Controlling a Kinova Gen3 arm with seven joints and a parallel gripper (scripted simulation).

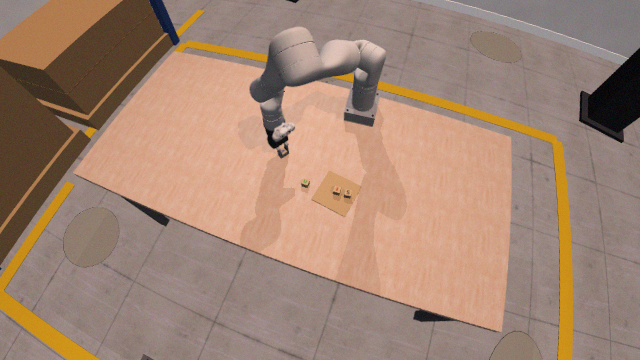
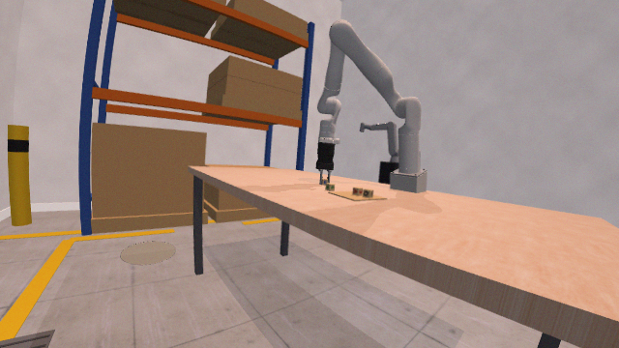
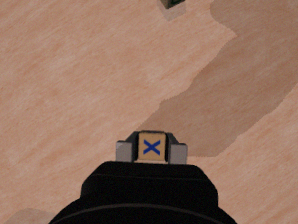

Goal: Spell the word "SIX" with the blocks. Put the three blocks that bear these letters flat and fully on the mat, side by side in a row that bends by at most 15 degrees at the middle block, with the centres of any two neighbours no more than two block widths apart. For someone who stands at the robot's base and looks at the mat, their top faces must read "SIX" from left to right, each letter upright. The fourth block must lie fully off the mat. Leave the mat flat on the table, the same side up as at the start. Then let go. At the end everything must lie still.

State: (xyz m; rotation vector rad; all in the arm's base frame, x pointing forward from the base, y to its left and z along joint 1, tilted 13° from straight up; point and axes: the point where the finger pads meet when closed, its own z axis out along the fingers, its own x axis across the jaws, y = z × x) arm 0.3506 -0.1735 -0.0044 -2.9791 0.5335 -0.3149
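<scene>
The block lies 40 mm ahead of my hand and 270 mm to the left of it. From my hand the other things lie so: tan mat 40 mm ahead, 270 mm to the left, 20 mm below.
</scene>
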